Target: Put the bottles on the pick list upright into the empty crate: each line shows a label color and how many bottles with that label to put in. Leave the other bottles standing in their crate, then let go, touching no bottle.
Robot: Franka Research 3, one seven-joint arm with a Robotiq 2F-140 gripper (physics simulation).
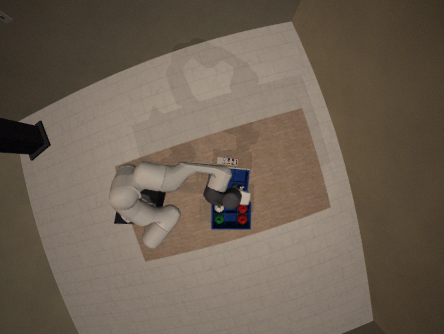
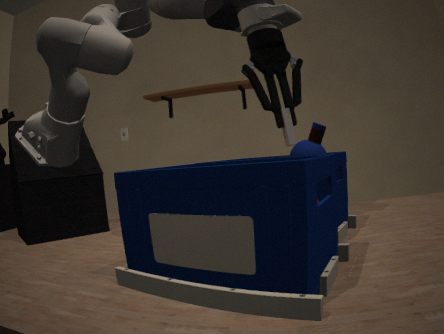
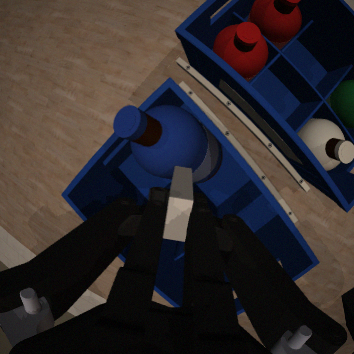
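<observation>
My gripper (image 2: 289, 133) (image 3: 180, 182) is shut and empty, above the first blue crate (image 2: 282, 225) (image 3: 90, 166) (image 1: 248, 176). A blue bottle (image 2: 308, 149) (image 3: 170, 142) stands tilted in that crate, its neck leaning away from the fingers. The closed fingertips are close beside its shoulder; I cannot tell whether they touch. The second blue crate (image 1: 231, 229) (image 3: 181, 33) holds two red bottles (image 1: 242, 209) (image 3: 241, 57), a green bottle (image 1: 219, 219) (image 3: 344, 102) and a white bottle (image 1: 219, 208) (image 3: 322, 142). The pick list (image 1: 227, 161) is too small to read.
Pale rails (image 2: 215, 296) (image 3: 227, 133) run along the crates' feet, and a narrow gap separates the two crates. The arm's black pedestal (image 2: 62, 205) stands at the left. A wooden shelf (image 2: 200, 90) is on the wall behind.
</observation>
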